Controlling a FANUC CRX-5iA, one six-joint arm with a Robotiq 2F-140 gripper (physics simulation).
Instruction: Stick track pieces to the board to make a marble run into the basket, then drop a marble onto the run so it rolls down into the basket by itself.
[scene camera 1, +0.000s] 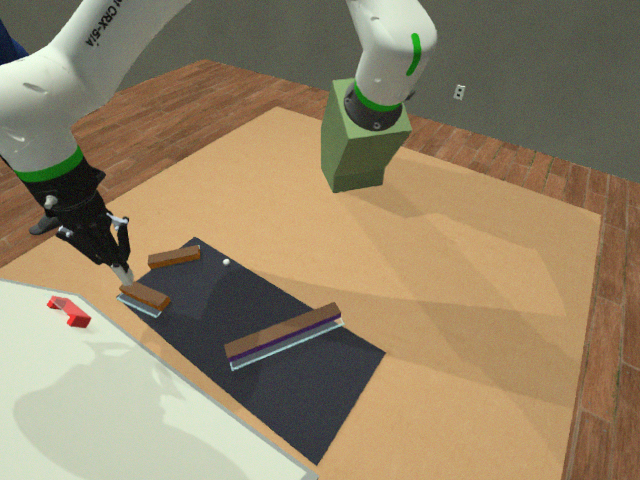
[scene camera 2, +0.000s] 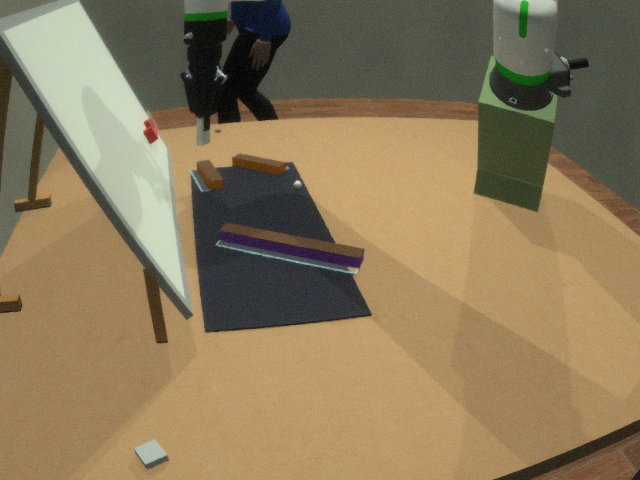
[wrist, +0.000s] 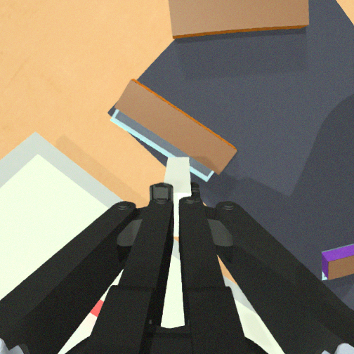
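Pixels of known places: gripper, fingertip midpoint: (scene camera 1: 129, 280) (scene camera 2: 203, 143); arm's base, link origin: (scene camera 1: 372, 105) (scene camera 2: 521, 86).
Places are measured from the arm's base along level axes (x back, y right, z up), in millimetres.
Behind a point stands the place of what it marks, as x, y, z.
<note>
My gripper (scene camera 1: 125, 277) @(-664, 115, -200) (scene camera 2: 203, 138) @(-664, 115, -200) (wrist: 178, 173) is shut and empty, its light fingertips together above the mat's far-left corner. Near the tips, a short brown-topped track piece (scene camera 1: 144, 295) @(-655, 122, -271) (scene camera 2: 209, 174) @(-650, 109, -271) (wrist: 175, 126) with orange sides and a clear strip lies slanted. Another short orange-sided piece (scene camera 1: 174, 256) @(-544, 180, -271) (scene camera 2: 258, 163) @(-542, 170, -273) (wrist: 240, 17) lies behind it. A long purple-sided piece (scene camera 1: 283, 329) @(-487, -176, -271) (scene camera 2: 291, 243) @(-480, -188, -271) (wrist: 341, 265) lies across the mat. A white marble (scene camera 1: 226, 262) @(-460, 72, -279) (scene camera 2: 297, 184) @(-458, 70, -280) rests near the mat's edge. The tilted white board (scene camera 1: 77, 387) @(-790, -154, -51) (scene camera 2: 56, 51) @(-853, -266, 108) (wrist: 45, 220) bears a red bracket-like piece (scene camera 1: 78, 317) @(-766, 33, -132) (scene camera 2: 150, 132) @(-768, 33, -138) (wrist: 97, 308).
The dark mat (scene camera 1: 305, 423) @(-580, -335, -293) (scene camera 2: 268, 304) @(-520, -330, -293) (wrist: 280, 125) lies beside the board, whose easel legs stand on the table. The arm's green pedestal (scene camera 1: 367, 160) @(2, -2, -163) (scene camera 2: 511, 155) @(-3, 1, -163) stands across the table. A small grey tile (scene camera 2: 151, 453) @(-665, -645, -284) lies at the front. A person (scene camera 2: 253, 56) stands behind the gripper.
</note>
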